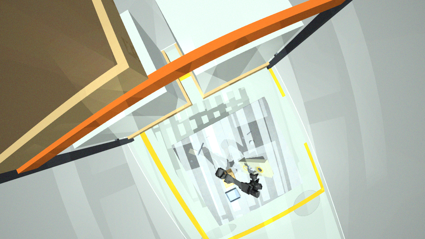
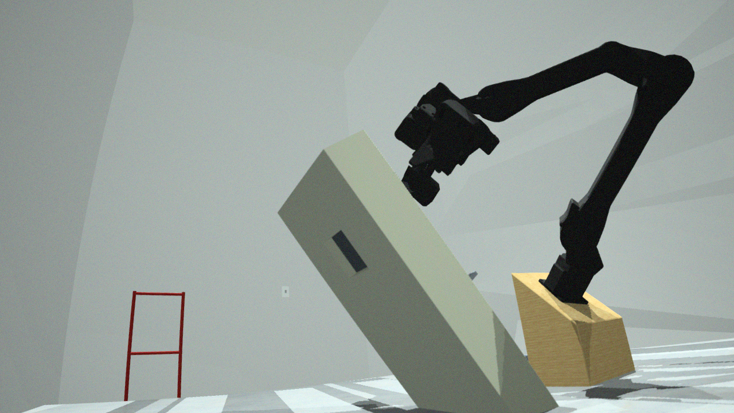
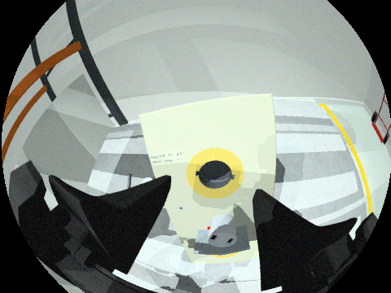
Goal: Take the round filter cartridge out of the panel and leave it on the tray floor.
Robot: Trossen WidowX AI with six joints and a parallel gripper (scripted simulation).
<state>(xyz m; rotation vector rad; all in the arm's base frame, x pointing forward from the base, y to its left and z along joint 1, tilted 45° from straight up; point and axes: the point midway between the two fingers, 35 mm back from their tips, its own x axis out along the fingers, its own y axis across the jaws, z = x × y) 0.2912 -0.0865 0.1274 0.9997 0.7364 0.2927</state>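
Right now the round filter cartridge is 20 mm behind my gripper tip and 140 mm below it. Also, from my gripper tip: service panel 20 mm ahead, 10 mm to the left, 160 mm below; then blue-grey tray 330 mm behind, 320 mm to the right, 300 mm below.
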